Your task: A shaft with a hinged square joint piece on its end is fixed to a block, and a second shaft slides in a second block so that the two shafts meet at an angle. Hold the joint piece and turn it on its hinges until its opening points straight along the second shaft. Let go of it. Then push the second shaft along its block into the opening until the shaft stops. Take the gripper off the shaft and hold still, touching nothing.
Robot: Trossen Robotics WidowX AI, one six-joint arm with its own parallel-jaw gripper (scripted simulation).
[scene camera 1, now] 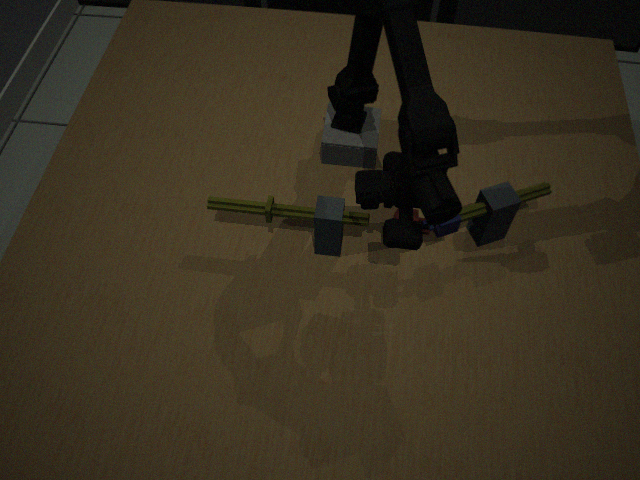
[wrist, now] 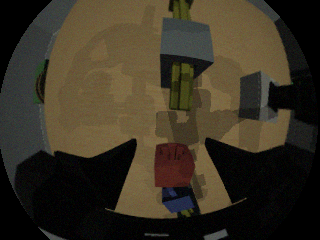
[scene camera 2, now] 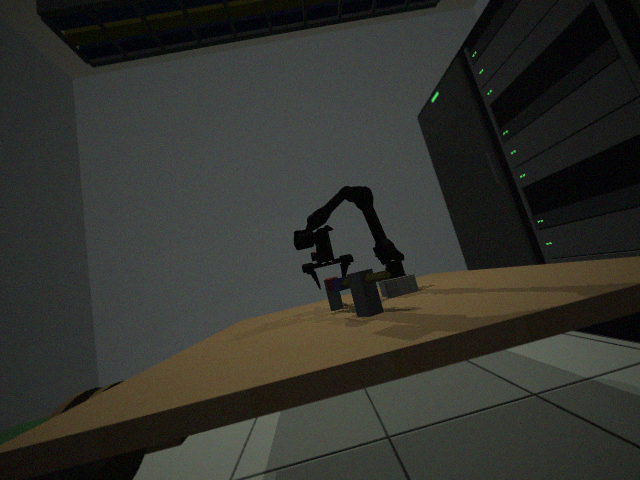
Labels:
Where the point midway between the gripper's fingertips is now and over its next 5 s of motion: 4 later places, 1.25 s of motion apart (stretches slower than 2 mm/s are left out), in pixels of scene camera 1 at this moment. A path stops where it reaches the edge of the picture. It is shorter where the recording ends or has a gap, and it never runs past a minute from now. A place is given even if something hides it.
My gripper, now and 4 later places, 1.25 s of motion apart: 390,225; 394,234; 397,230; 404,201; 392,187

